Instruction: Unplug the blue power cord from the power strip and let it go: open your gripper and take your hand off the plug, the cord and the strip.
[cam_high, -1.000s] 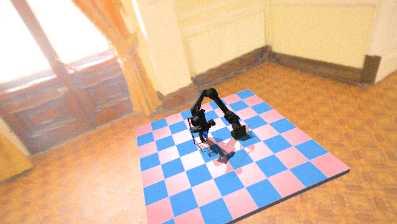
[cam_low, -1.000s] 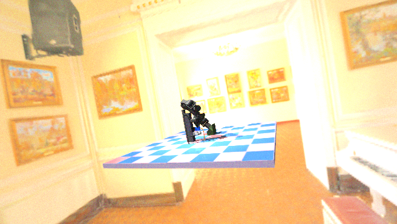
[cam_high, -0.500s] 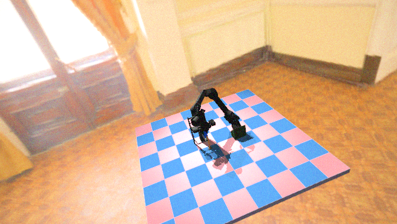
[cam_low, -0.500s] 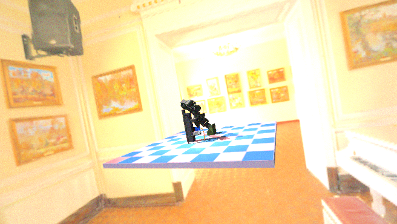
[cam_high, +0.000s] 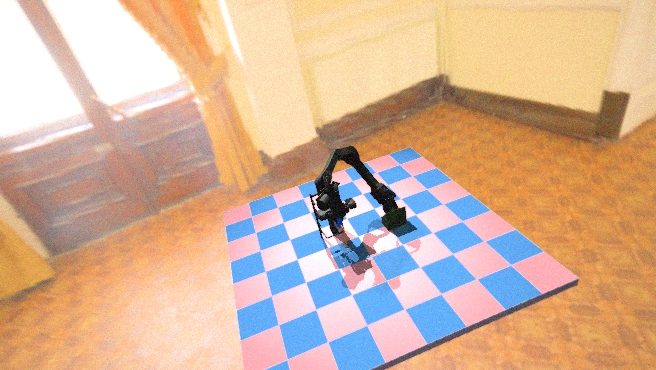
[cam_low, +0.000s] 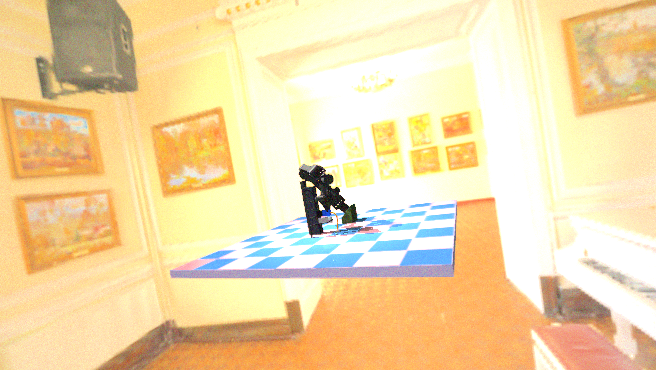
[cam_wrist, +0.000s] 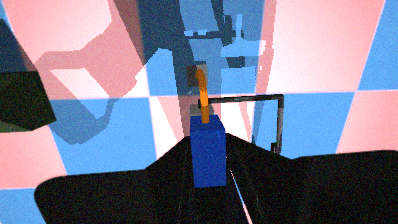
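The blue plug lies 3 cm to the right of my gripper tip.
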